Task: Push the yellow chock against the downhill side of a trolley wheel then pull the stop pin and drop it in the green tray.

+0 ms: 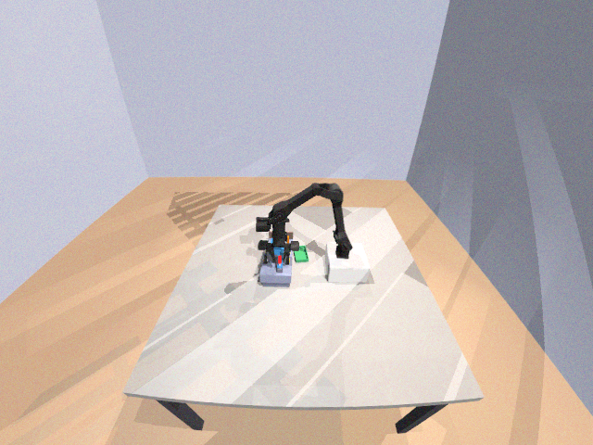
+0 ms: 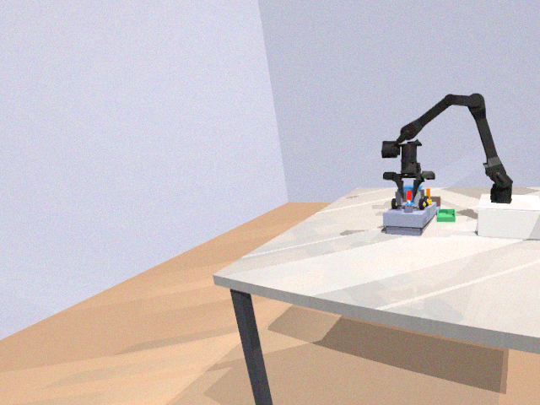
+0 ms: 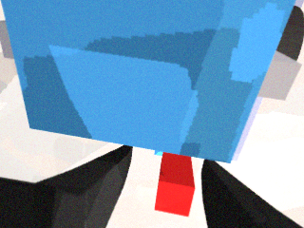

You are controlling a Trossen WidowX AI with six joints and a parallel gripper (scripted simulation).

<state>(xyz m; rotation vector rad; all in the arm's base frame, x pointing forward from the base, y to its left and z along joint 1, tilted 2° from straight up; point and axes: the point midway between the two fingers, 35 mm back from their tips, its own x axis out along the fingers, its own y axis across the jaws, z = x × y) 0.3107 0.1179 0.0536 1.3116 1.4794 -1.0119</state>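
My gripper tip is 10 mm past the yellow chock, 180 mm to the left of it and 50 mm above it. Round my gripper tip: trolley 30 mm ahead, 90 mm to the right, 20 mm below; red-headed stop pin 10 mm below; grey ramp block 30 mm ahead, 90 mm to the right, 90 mm below.
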